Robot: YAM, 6 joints.
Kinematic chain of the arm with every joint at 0, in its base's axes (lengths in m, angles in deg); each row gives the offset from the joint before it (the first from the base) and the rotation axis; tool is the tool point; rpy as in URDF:
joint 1: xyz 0 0 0.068 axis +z
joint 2: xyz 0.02 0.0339 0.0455 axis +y
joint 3: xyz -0.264 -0.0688 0 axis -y
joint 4: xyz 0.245 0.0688 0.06 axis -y
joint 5: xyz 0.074 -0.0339 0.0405 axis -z
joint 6: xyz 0.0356 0 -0.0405 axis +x
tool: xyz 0 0 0 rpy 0 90 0
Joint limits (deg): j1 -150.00..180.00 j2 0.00..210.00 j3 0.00..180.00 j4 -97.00..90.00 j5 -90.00..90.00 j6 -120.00..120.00
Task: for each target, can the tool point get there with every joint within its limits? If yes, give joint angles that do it. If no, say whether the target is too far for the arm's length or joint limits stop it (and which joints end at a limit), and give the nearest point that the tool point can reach.
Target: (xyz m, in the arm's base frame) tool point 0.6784 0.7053 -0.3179
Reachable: no: too far | nearest point 0.4095 0.4257 -0.1433 | short by 0.425 m
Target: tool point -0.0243 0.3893 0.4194
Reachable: yes | joints 88.74 105.34 116.17 -48.50 -67.15 83.76
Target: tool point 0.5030 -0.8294 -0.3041
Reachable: no: too far | nearest point 0.3075 -0.5070 -0.1383 | short by 0.412 m
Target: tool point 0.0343 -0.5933 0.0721
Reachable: yes | joints -88.78 164.25 120.46 51.20 -37.52 -97.87
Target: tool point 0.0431 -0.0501 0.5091
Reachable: yes | joints -77.35 46.44 91.75 -52.91 -60.80 68.74
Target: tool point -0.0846 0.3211 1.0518
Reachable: no: too far | nearest point -0.0554 0.2103 0.7074 | short by 0.363 m
